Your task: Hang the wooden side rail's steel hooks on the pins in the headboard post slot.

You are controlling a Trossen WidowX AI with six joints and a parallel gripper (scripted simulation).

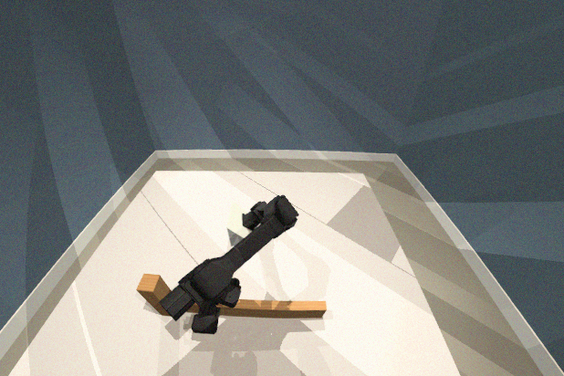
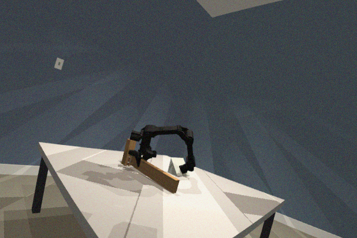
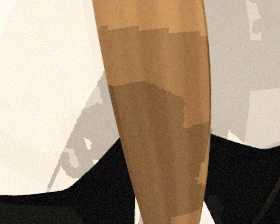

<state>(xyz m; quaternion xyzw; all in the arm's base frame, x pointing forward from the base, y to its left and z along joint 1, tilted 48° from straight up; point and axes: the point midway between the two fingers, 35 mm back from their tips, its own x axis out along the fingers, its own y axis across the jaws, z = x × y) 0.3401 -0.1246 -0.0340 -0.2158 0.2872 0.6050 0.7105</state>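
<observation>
Right now the headboard post is 20 mm behind my gripper tip, 160 mm to the right of it and 40 mm above it.
</observation>
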